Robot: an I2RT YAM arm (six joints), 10 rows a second.
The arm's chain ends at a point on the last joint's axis. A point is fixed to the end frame.
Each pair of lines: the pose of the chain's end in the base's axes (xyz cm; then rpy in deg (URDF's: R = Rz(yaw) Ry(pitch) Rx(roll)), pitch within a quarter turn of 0, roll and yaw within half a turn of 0), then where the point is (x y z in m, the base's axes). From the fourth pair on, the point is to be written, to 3 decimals.
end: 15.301 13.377 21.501 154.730 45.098 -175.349
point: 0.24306 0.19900 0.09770
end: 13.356 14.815 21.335 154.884 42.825 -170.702
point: 0.21354 0.21931 0.09225
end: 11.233 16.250 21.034 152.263 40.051 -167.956
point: 0.17980 0.24246 0.08713
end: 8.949 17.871 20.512 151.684 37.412 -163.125
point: 0.144 0.264 0.079
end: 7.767 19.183 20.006 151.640 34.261 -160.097
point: 0.121 0.277 0.070
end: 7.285 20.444 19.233 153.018 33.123 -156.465
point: 0.110 0.288 0.059
